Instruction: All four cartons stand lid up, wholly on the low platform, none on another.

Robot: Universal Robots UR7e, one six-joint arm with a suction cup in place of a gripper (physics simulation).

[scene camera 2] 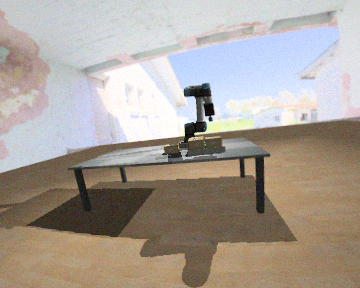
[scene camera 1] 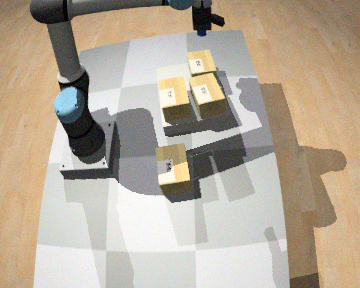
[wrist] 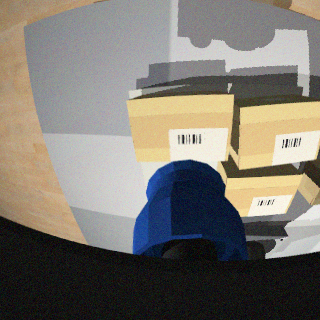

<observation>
My suction cup (wrist: 185,198) carries nothing. The cup is 27 cm from the middle of a low white platform (scene camera 1: 195,122), above it.
</observation>
